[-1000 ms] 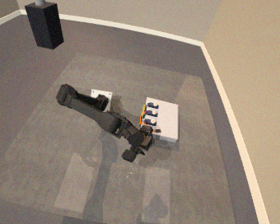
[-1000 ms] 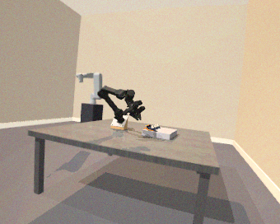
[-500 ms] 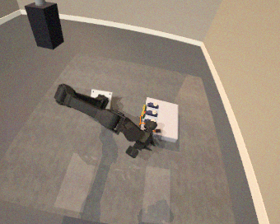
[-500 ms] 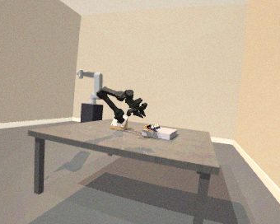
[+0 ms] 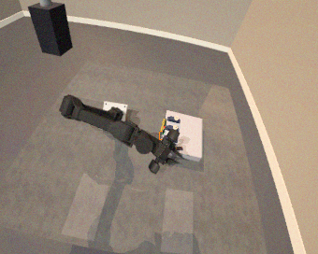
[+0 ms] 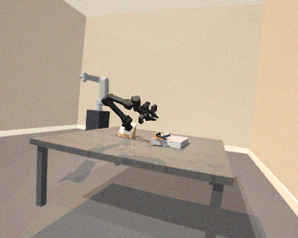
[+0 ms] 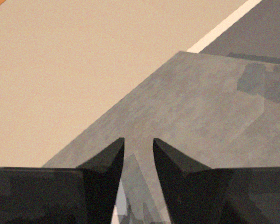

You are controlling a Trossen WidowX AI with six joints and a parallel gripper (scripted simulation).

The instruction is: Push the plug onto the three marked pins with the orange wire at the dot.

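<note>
My gripper tip is 60 mm short of the holder, 290 mm to the right of it and 190 mm above it.
</note>
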